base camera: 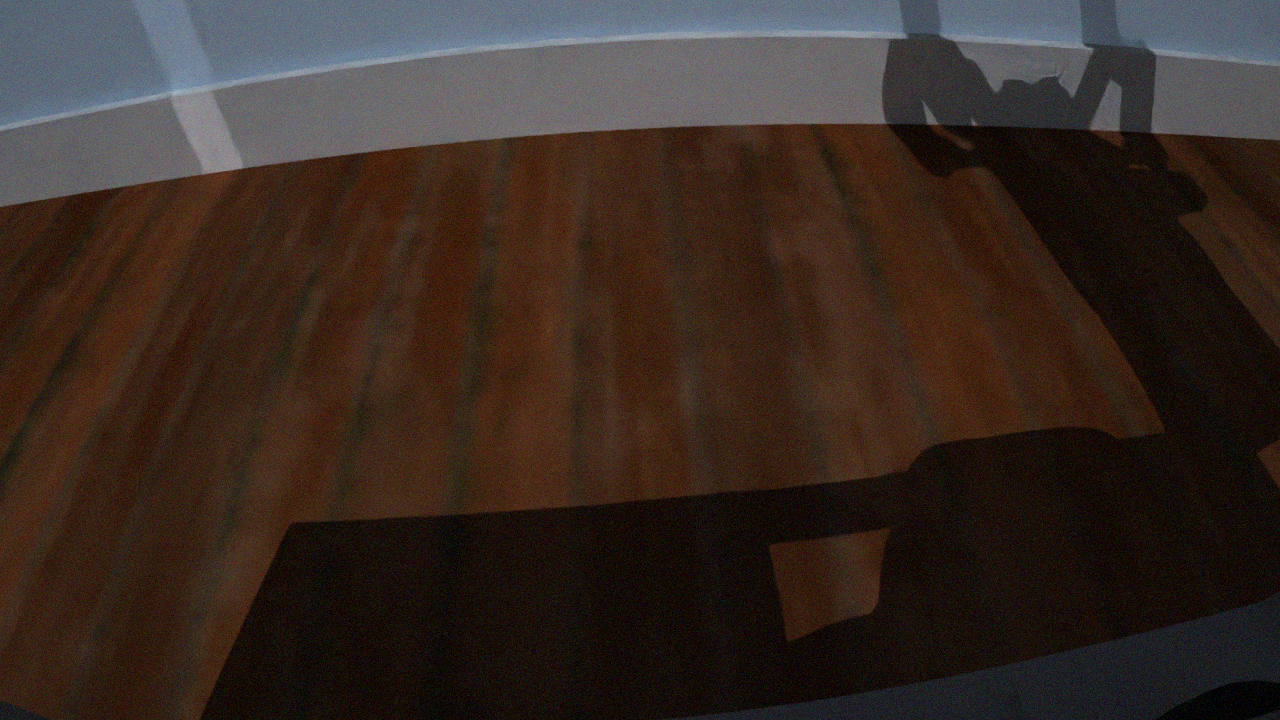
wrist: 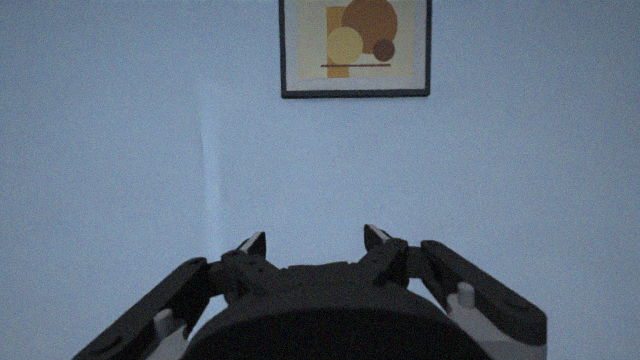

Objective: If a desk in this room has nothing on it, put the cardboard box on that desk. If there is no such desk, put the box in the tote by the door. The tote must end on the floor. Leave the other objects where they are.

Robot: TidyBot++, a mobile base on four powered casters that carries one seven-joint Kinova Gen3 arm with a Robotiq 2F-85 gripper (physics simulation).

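Places are measured from the arm's base along level axes (x ahead, y up, z right), in millimetres.
Where they show: gripper, fingertip midpoint: (wrist: 315, 238).
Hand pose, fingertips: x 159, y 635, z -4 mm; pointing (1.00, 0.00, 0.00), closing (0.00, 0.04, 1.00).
Note:
After its pixels a point has its place.
My gripper (wrist: 315, 238) @(x 159, y 635, z -4 mm) is open, with its two fingertips wide apart and no object between them. It points level at a pale blue wall in the wrist view. The cardboard box, the tote, a desk and the door do not show in either view. In the base camera view the shadow of the arm and the open gripper falls across the floor and onto the wall at the right.
A framed picture (wrist: 355, 93) @(x 659, y 975, z 163 mm) hangs on the wall (wrist: 125, 150) @(x 720, y 783, z -704 mm) above the gripper. In the base camera view a pale baseboard (base camera: 554, 94) @(x 678, y -355, z -47 mm) runs across the far edge of the wooden floor (base camera: 537, 313) @(x 446, y -396, z -62 mm). The base's dark shadow lies in front.

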